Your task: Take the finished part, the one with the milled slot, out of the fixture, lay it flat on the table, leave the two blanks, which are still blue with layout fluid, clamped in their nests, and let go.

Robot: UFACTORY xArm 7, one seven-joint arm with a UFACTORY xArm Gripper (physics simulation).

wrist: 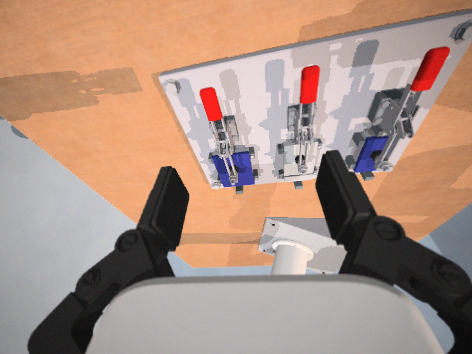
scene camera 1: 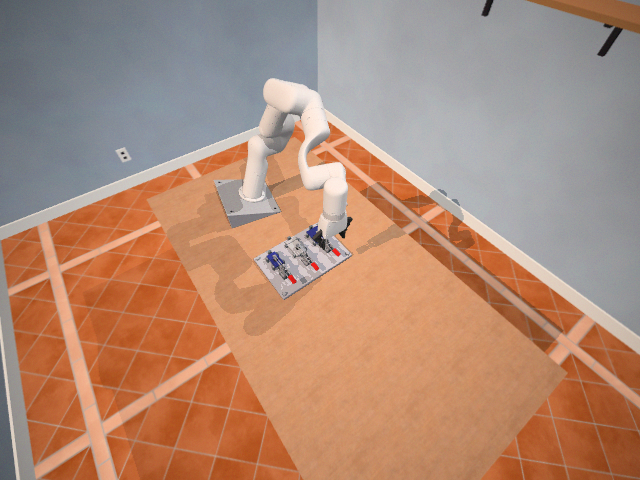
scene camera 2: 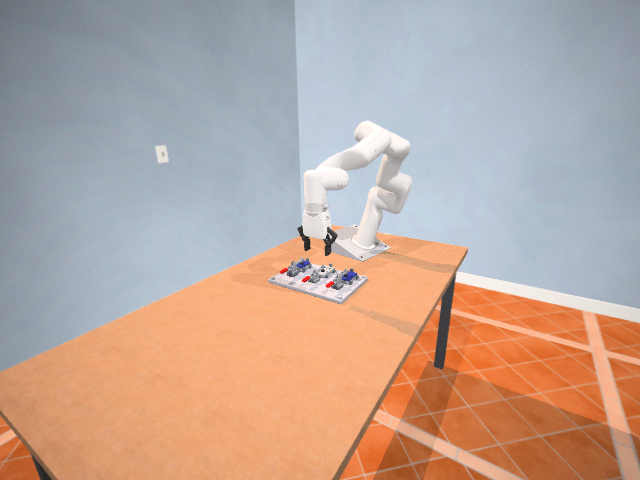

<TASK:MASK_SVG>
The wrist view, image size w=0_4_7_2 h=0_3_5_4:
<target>my gripper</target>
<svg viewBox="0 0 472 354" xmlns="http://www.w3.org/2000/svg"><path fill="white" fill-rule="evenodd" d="M472 283L470 277L459 265L407 237L404 228L396 220L387 216L378 216L357 175L349 171L339 150L326 151L322 155L315 182L315 189L331 238L336 241L337 245L343 245L345 251L347 251L338 274L176 277L167 255L168 252L176 252L176 247L180 244L190 195L177 170L172 166L163 166L160 168L153 189L150 191L136 229L129 229L123 232L116 240L114 250L79 278L75 291L70 292L33 331L28 340L27 348L29 354L444 354L420 311L409 297L394 287L395 284L417 300L429 304L449 326L454 335L454 345L447 354L472 354Z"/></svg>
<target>finished part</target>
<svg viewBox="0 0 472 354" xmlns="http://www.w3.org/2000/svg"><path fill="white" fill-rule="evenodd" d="M317 138L314 138L312 145L309 143L306 175L298 173L298 167L295 162L295 157L299 155L300 143L298 144L296 141L283 142L284 183L312 180L318 147Z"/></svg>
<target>blue blank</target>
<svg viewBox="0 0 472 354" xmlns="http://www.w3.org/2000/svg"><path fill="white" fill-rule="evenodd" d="M249 147L236 148L233 155L231 155L233 164L238 166L238 182L235 185L231 185L224 159L219 158L217 151L212 153L212 160L223 187L255 184Z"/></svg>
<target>blue blank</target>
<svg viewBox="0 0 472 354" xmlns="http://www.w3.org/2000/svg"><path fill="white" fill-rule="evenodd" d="M389 136L377 137L373 130L362 132L361 135L365 140L364 146L356 148L353 160L356 163L353 169L355 173L377 171L374 168L375 161L372 160L370 155L376 150L382 151Z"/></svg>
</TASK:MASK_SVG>
